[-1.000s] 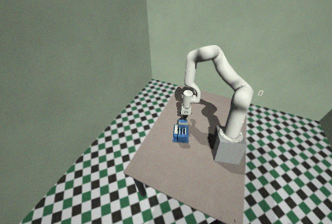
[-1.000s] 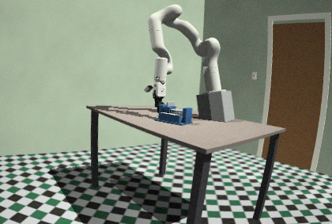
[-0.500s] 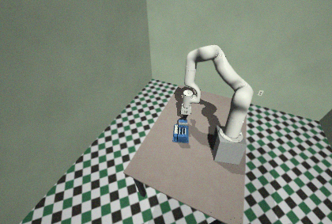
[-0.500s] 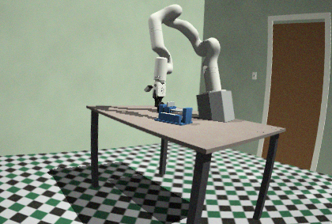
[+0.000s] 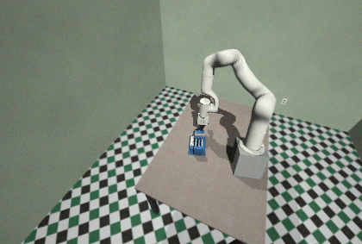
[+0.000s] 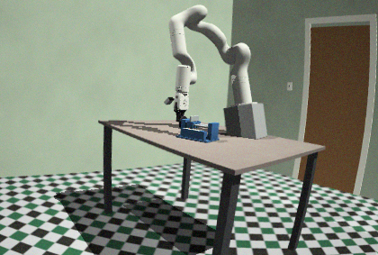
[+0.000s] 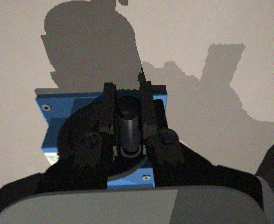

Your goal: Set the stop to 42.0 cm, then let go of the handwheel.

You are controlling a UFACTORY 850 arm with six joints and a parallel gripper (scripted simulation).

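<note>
My hand is 12 cm to the right of the stop block.
</note>
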